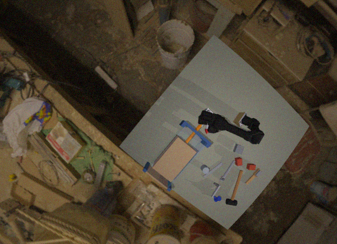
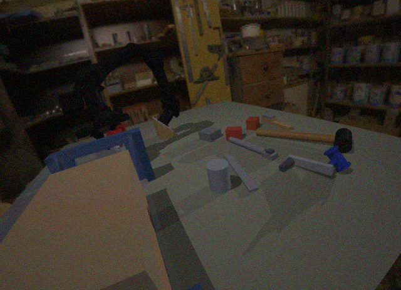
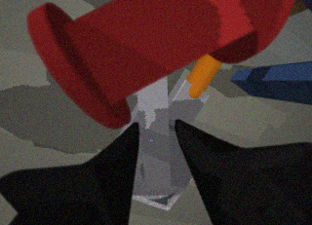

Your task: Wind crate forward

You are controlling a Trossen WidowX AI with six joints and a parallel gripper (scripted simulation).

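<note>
Now: the red-knobbed handle 1 cm ahead of my gripper tip, 1 cm to the left of it and 1 cm above it. Also, from my gripper tip: grey winch: 5 cm behind, 4 cm to the right, 6 cm below; blue steel frame: 12 cm ahead, 1 cm to the right, 2 cm above; red knob: 4 cm ahead, 4 cm to the left, 4 cm above.
</note>
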